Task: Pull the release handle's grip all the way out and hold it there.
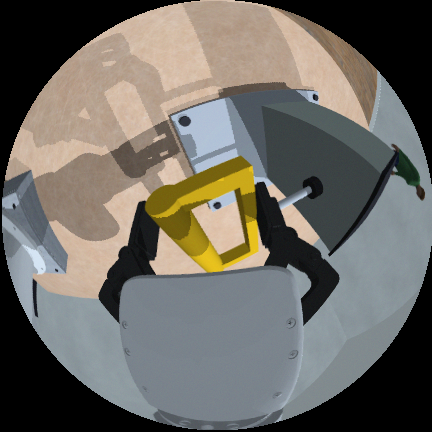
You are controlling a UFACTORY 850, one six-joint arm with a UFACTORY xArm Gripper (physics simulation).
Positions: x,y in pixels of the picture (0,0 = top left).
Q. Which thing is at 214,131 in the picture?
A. A metal base plate.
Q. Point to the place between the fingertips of the gripper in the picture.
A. At 200,201
